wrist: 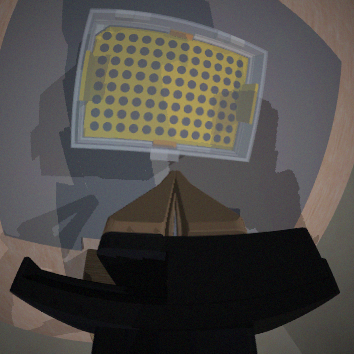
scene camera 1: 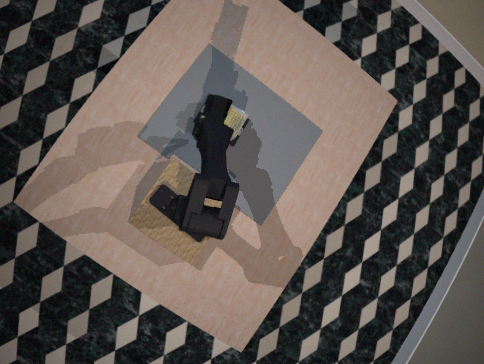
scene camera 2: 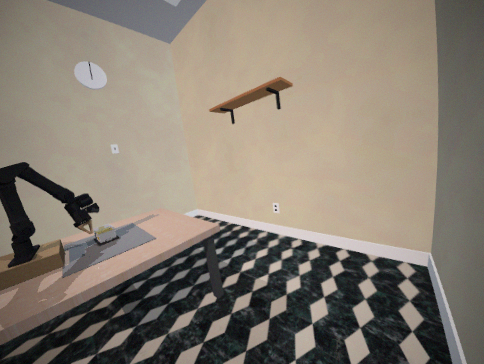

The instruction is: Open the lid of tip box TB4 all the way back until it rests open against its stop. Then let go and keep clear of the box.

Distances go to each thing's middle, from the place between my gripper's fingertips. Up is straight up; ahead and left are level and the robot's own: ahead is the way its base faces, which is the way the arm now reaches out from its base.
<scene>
My hand is 60 mm short of the clear lid (wrist: 160,84) and 20 mm to the right of it.
</scene>
